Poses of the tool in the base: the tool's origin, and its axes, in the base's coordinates. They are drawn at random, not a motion.
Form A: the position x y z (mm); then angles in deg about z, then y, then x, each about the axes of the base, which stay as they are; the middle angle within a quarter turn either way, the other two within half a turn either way.
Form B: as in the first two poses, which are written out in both.
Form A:
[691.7 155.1 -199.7 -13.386 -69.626 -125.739]
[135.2 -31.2 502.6 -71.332 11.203 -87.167]
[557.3 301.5 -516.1 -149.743 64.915 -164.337]
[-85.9 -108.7 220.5 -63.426 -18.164 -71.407]
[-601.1 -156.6 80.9 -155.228 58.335 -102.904]
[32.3 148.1 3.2 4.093 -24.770 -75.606]
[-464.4 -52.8 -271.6 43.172 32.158 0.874]
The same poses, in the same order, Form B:
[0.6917 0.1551 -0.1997 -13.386 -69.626 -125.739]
[0.1352 -0.0312 0.5026 -71.332 11.203 -87.167]
[0.5573 0.3015 -0.5161 -149.743 64.915 -164.337]
[-0.0859 -0.1087 0.2205 -63.426 -18.164 -71.407]
[-0.6011 -0.1566 0.0809 -155.228 58.335 -102.904]
[0.0323 0.1481 0.0032 4.093 -24.770 -75.606]
[-0.4644 -0.0528 -0.2716 43.172 32.158 0.874]

